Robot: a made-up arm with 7 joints. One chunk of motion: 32 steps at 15 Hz.
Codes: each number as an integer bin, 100 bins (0 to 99) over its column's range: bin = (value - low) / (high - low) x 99, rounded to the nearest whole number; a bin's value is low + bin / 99 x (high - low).
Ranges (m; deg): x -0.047..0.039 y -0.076..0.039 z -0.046..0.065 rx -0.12..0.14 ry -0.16..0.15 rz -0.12..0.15
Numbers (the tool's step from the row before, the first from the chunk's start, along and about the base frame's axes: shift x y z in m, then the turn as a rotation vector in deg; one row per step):
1: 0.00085 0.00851 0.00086 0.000 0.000 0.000
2: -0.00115 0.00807 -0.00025 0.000 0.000 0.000
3: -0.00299 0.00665 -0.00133 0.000 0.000 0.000
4: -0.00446 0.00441 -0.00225 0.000 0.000 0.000
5: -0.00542 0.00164 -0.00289 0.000 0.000 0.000
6: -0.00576 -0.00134 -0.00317 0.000 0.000 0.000
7: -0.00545 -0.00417 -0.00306 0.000 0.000 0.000
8: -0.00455 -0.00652 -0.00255 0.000 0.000 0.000
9: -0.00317 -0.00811 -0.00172 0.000 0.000 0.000
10: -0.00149 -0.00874 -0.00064 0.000 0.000 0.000
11: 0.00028 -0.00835 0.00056 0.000 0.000 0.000
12: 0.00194 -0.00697 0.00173 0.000 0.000 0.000
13: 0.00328 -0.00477 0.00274 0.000 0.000 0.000
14: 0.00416 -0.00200 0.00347 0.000 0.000 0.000
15: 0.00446 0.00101 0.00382 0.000 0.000 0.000
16: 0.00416 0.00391 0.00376 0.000 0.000 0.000
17: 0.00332 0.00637 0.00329 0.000 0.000 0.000
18: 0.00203 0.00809 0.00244 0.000 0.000 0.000
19: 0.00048 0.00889 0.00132 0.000 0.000 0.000
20: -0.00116 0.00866 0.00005 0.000 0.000 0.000
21: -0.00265 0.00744 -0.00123 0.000 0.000 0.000
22: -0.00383 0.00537 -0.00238 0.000 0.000 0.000
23: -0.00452 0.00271 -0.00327 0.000 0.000 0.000
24: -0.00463 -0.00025 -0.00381 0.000 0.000 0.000
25: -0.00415 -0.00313 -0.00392 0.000 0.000 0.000
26: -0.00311 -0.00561 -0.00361 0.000 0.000 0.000
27: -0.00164 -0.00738 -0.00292 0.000 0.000 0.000
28: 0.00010 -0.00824 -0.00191 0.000 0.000 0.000
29: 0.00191 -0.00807 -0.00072 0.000 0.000 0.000
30: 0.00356 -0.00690 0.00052 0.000 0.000 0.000
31: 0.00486 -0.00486 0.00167 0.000 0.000 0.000
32: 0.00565 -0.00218 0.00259 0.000 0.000 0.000
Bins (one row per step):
1: 55 73 42 46 51 44
2: 53 72 41 46 51 44
3: 51 71 40 46 51 44
4: 49 69 39 46 51 44
5: 48 67 38 46 51 44
6: 47 64 38 46 51 44
7: 48 62 38 46 51 44
8: 49 60 39 46 51 44
9: 50 58 39 46 51 44
10: 52 58 40 46 51 44
11: 54 58 42 46 51 44
12: 56 59 43 46 51 44
13: 58 61 43 46 51 44
14: 59 64 44 46 51 44
15: 59 66 44 46 51 44
16: 59 69 44 46 51 44
17: 58 71 44 46 51 44
18: 56 72 43 46 51 44
19: 55 73 42 46 51 44
20: 53 73 41 46 51 44
21: 51 72 40 46 51 44
22: 50 70 39 46 51 44
23: 49 68 38 46 51 44
24: 49 65 38 46 51 44
25: 49 63 38 46 51 44
26: 51 61 38 46 51 44
27: 52 59 38 46 51 44
28: 54 58 39 46 51 44
29: 56 58 40 46 51 44
30: 58 59 41 46 51 44
31: 60 61 43 46 51 44
32: 61 64 43 46 51 44

